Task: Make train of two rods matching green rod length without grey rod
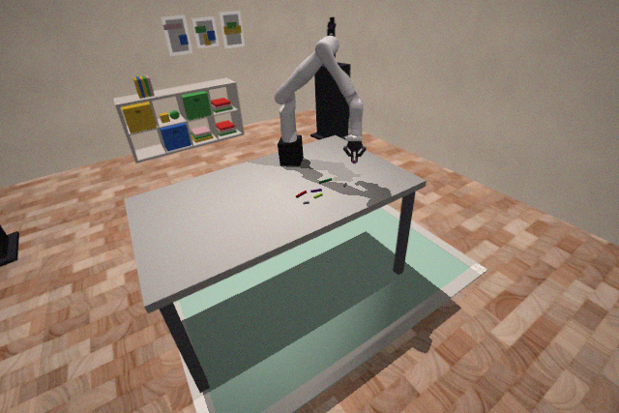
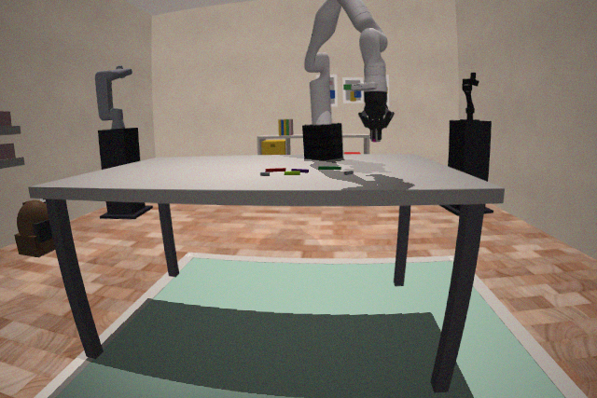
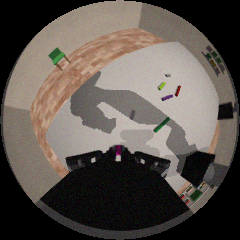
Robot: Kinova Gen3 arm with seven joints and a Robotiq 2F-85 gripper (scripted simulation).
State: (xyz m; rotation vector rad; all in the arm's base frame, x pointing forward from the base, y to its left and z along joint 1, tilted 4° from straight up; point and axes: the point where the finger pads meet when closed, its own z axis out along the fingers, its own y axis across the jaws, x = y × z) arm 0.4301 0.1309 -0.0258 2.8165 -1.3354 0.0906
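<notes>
Now: hand 5 cm past the purple rod, 25 cm to the left of it and 12 cm above it. Round my hand: green rod 9 cm behind, 14 cm to the right, 12 cm below; then magenta rod 1 cm below; then lime rod 27 cm to the right, 12 cm below.
</notes>
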